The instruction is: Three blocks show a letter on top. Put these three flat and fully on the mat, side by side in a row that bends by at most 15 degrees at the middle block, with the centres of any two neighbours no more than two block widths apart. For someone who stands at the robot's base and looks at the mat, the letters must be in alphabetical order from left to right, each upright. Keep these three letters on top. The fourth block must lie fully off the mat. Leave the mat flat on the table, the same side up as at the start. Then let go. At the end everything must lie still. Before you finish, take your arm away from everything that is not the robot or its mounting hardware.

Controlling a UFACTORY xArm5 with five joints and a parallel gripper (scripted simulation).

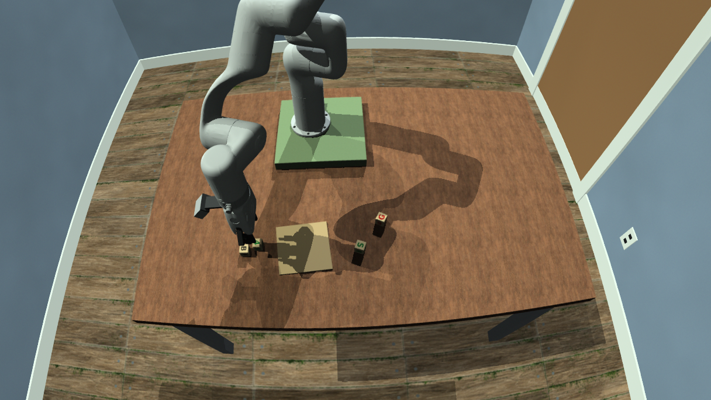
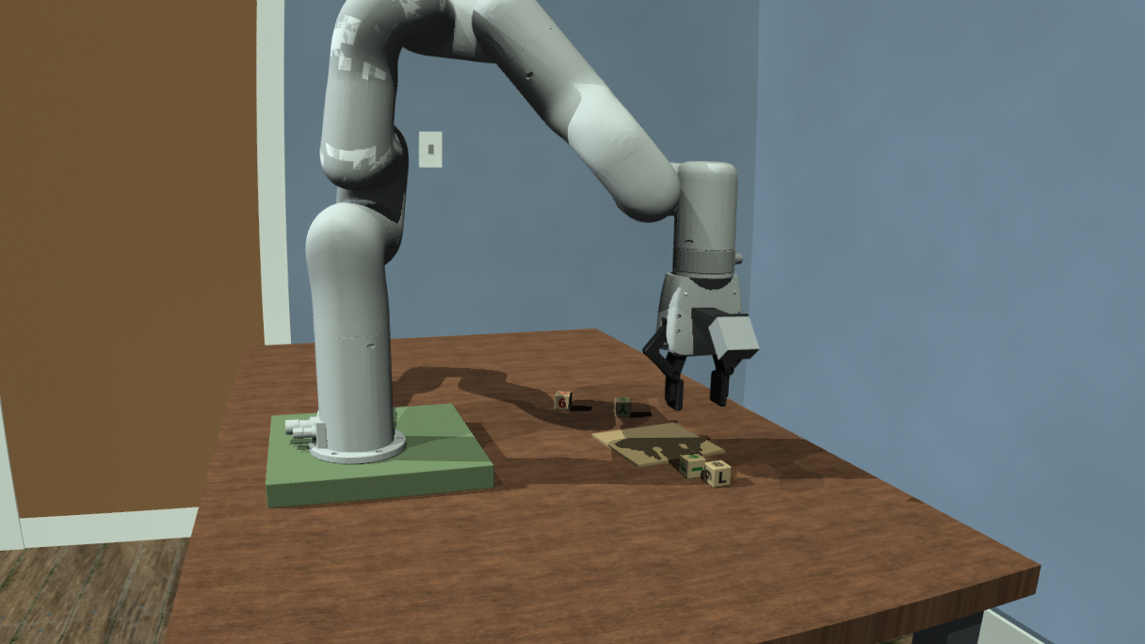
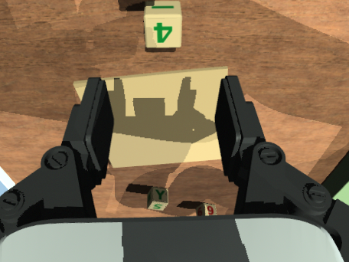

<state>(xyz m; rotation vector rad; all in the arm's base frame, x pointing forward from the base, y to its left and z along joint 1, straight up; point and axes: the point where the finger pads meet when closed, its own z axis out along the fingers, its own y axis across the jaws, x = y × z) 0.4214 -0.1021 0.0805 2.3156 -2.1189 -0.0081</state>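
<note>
The cream block is 100 mm below my hand. From my hand the other things lie so: tan mat (120 mm to the left, 110 mm below).
</note>
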